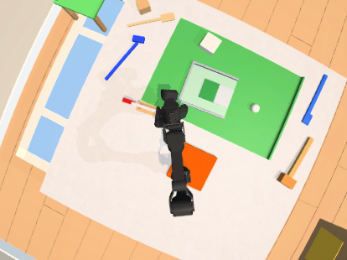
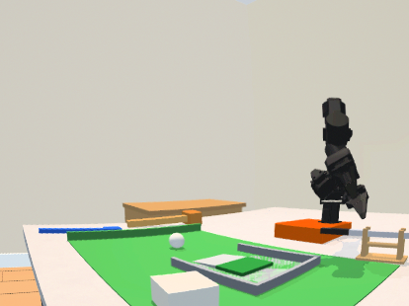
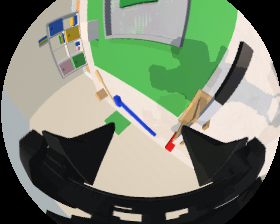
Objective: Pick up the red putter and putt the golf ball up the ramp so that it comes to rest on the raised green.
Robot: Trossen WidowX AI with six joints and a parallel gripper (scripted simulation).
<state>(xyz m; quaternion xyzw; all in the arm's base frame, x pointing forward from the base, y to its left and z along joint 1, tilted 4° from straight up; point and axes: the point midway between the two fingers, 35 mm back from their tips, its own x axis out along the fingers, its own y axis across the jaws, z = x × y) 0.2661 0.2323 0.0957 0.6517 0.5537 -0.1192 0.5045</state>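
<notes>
My gripper tip is 7 cm past the red putter, 7 cm above it and 2 cm to the right of it. The rest, counted from my gripper tip: white golf ball (44 cm to the right, 18 cm ahead, 10 cm below); white block (37 cm ahead, 10 cm below, 9 cm to the right); wooden rack (9 cm below, 7 cm behind, 4 cm to the left).
</notes>
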